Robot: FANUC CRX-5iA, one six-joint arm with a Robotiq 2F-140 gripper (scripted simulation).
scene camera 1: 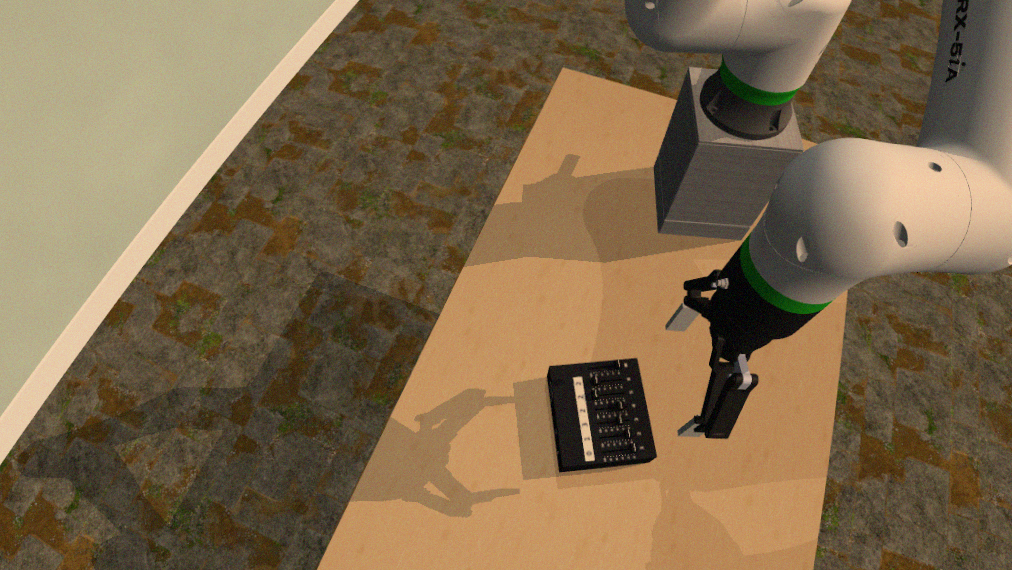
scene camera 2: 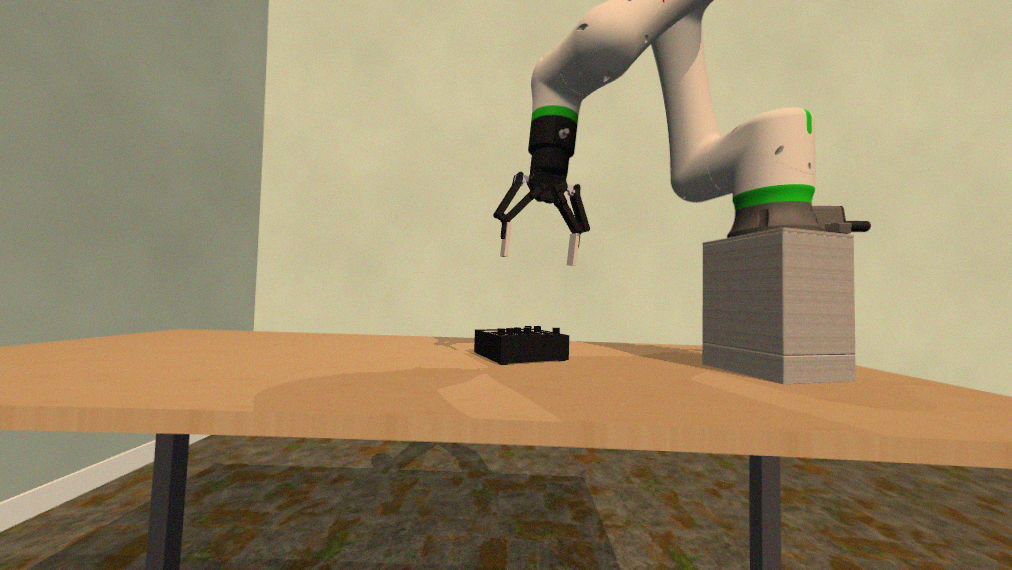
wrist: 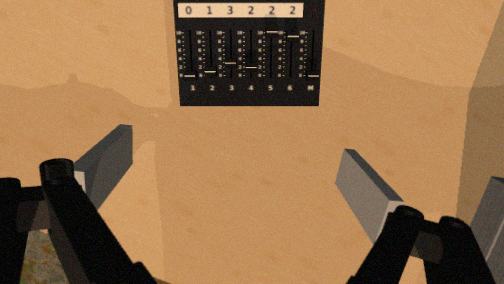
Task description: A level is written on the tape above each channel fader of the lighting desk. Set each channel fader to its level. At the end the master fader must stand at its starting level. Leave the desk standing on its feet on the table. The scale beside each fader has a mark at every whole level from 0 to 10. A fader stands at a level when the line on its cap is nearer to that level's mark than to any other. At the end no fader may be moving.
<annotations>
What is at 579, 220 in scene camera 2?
My gripper.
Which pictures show my gripper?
Scene camera 1, scene camera 2 and the wrist view: all of them.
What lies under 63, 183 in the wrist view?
My gripper.
</annotations>
